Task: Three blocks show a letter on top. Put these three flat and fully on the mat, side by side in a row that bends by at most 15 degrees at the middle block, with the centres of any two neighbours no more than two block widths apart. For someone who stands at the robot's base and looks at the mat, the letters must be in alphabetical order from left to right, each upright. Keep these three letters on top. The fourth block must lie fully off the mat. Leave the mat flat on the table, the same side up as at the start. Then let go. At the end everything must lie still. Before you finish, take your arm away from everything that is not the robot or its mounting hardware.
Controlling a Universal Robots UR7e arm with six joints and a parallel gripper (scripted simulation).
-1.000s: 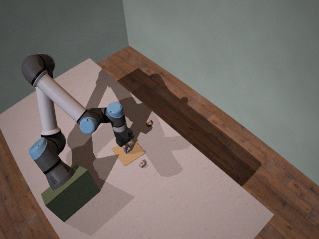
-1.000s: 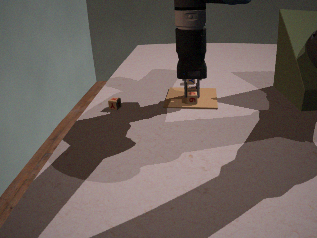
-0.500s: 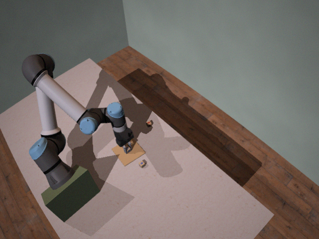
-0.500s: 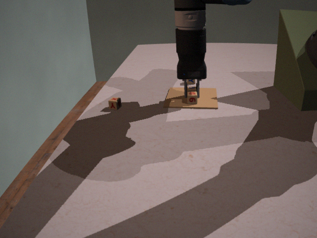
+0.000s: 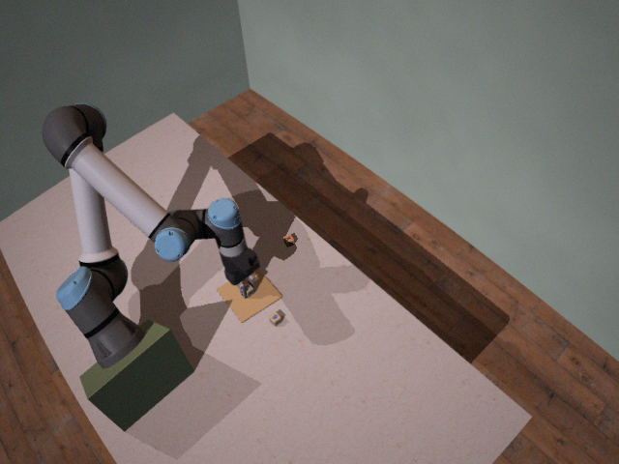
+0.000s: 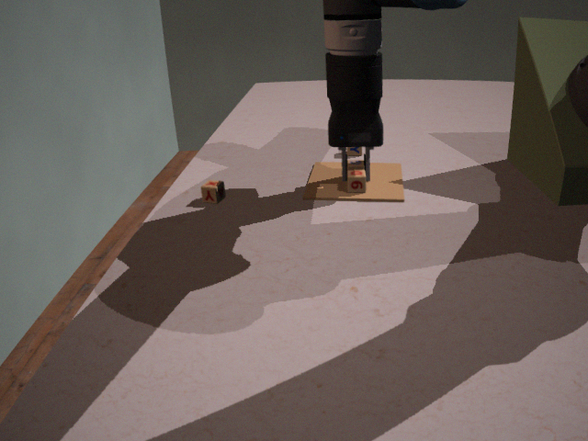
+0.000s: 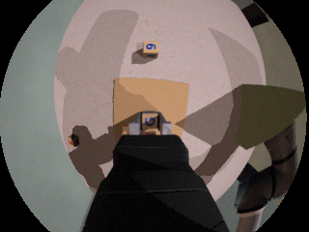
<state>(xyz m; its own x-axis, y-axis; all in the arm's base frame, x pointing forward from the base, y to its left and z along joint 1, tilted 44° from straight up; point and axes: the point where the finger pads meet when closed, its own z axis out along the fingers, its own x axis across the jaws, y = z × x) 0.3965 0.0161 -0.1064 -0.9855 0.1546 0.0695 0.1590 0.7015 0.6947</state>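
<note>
Right now my hand is 2 cm above the tan mat.
</note>
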